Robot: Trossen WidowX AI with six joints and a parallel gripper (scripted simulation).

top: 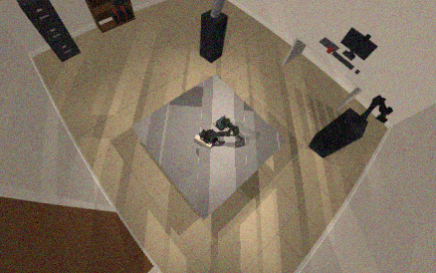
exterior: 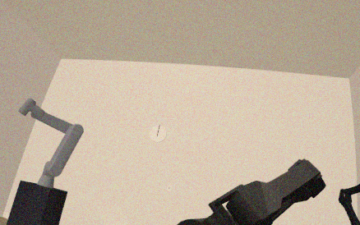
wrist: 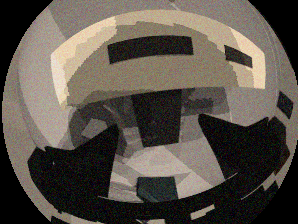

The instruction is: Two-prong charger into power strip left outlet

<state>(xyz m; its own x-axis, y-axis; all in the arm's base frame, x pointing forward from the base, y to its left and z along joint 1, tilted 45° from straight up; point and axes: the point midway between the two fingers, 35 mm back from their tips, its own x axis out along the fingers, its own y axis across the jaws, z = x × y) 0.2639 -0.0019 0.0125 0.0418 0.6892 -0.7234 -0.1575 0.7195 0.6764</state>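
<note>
The dark two-prong charger is 4 cm ahead of my gripper tip, 1 cm to the left of it and 1 cm above it.
</note>
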